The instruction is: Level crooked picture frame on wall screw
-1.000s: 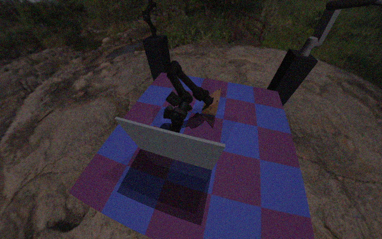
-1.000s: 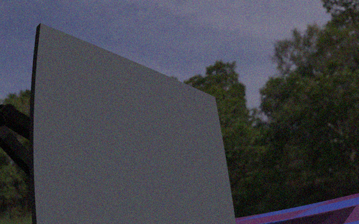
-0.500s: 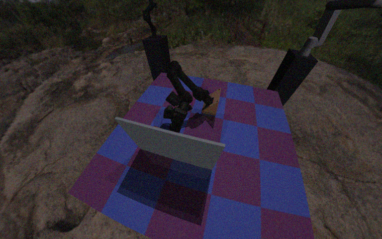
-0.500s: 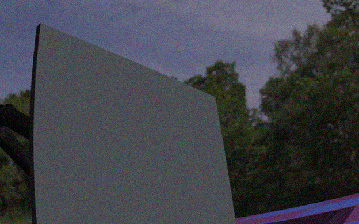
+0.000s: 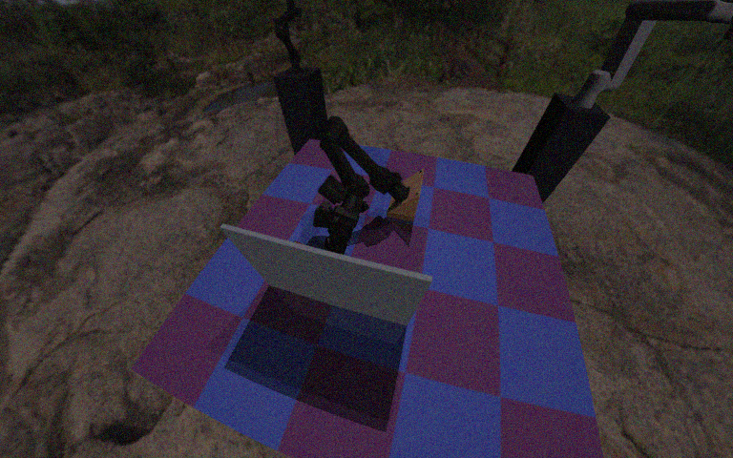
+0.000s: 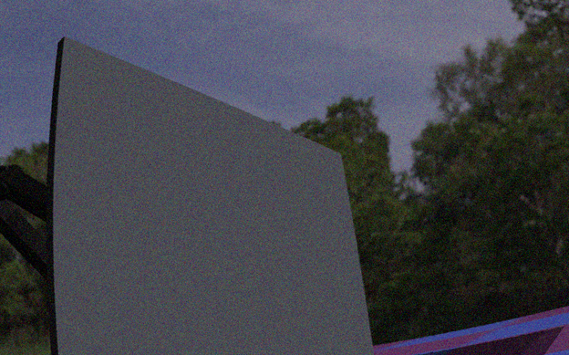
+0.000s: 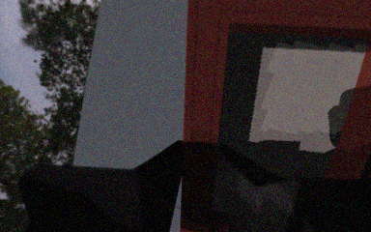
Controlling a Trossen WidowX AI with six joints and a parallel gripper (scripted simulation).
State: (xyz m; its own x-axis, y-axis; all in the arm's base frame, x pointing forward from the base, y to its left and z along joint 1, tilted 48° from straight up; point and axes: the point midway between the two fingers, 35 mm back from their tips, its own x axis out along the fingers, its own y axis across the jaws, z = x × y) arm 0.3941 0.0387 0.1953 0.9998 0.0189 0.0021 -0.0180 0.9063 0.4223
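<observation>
Now: gripper tip 5 cm above the picture frame, 2 cm to the left of it and 1 cm short of it. The rest, counted from my gripper tip: grey wall panel (7 cm below, 2 cm ahead, 1 cm to the right).
</observation>
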